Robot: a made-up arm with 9 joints.
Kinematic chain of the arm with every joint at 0, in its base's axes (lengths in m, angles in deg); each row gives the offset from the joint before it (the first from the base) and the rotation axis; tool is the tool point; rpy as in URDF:
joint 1: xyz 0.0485 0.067 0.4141 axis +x
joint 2: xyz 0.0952 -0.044 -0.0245 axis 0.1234 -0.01 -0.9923
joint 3: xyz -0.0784 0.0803 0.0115 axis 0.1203 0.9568 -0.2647
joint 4: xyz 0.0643 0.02 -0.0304 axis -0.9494 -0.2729 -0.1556
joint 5: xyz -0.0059 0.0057 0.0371 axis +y
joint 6: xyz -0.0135 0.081 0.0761 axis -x
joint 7: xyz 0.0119 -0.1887 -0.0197 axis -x
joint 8: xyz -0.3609 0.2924 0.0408 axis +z
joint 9: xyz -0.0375 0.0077 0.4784 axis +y
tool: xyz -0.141 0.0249 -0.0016 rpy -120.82 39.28 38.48
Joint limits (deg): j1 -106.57..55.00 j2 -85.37..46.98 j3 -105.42..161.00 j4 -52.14..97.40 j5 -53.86..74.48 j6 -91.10..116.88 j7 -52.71..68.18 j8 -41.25..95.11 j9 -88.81..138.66
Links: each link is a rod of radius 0.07 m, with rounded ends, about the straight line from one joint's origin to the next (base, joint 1, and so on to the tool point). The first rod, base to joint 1, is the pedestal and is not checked.
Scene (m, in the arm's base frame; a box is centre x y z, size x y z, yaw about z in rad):
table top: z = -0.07
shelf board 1: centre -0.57 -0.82 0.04 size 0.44 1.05 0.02 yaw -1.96
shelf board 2: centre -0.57 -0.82 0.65 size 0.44 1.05 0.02 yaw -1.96
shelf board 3: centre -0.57 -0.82 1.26 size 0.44 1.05 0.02 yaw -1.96
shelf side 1: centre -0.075 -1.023 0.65 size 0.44 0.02 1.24 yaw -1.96
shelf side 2: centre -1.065 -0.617 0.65 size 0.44 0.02 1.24 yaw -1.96
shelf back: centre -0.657 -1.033 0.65 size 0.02 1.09 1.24 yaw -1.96
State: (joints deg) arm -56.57 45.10 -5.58 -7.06 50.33 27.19 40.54 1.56 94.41
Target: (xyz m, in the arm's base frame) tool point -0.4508 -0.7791 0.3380
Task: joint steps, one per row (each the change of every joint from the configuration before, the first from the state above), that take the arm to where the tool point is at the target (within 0.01 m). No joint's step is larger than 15 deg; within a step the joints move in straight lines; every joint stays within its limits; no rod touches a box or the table.
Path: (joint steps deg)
1: 6.45 -13.93 -11.42 -0.24 -7.29 0.60 -9.55 0.19 -2.95
2: 6.46 -13.92 -11.43 -0.24 -7.29 0.61 -9.55 0.20 -2.95
3: 6.45 -13.93 -11.42 -0.24 -7.30 0.60 -9.55 0.19 -2.95
4: 6.45 -13.93 -11.42 -0.24 -7.29 0.61 -9.55 0.19 -2.95
5: 6.46 -13.92 -11.42 -0.24 -7.29 0.60 -9.56 0.20 -2.95
6: 6.45 -13.93 -11.43 -0.24 -7.29 0.60 -9.55 0.19 -2.96
7: 6.45 -13.93 -11.42 -0.25 -7.29 0.61 -9.55 0.19 -2.95

